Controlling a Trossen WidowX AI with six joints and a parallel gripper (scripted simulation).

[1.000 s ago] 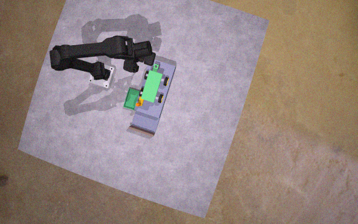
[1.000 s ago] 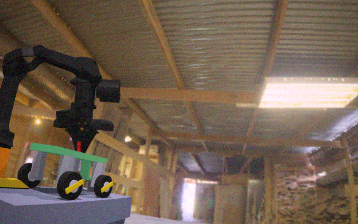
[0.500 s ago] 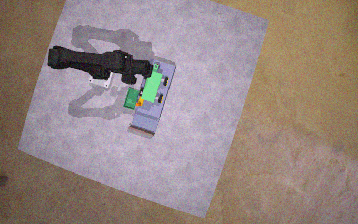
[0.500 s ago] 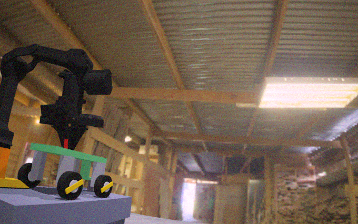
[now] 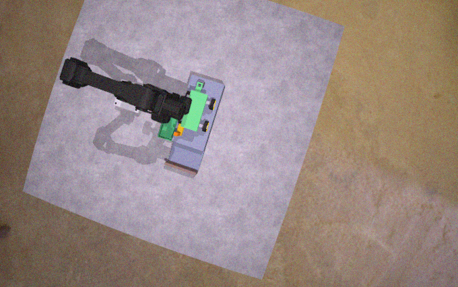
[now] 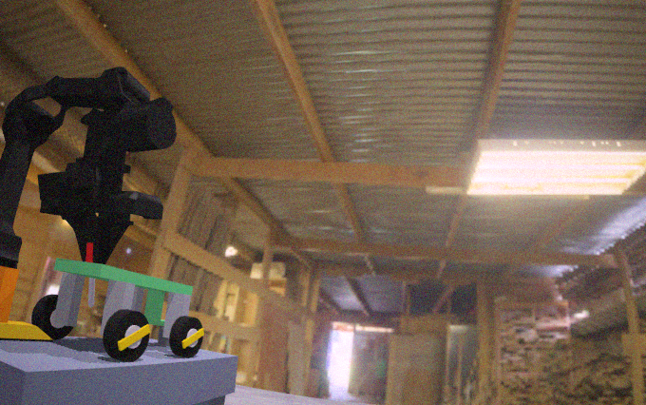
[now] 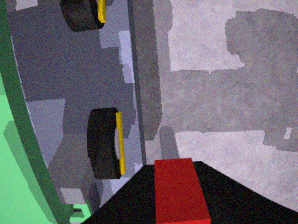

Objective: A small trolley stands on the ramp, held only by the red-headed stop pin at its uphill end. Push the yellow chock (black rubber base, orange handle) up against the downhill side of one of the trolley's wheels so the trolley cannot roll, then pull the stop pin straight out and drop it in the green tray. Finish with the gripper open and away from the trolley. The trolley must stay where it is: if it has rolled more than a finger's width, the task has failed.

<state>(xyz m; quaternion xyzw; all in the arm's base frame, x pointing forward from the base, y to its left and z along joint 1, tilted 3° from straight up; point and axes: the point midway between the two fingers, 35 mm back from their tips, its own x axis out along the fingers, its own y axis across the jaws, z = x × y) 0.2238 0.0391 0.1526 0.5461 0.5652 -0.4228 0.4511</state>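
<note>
My gripper tip is 20 mm past the green tray, 120 mm to the left of it and 160 mm above it. Also, from my gripper tip: trolley 90 mm ahead, 10 mm to the right, 50 mm below; stop pin right at my gripper tip; yellow chock 50 mm ahead, 110 mm to the right, 70 mm below.
</note>
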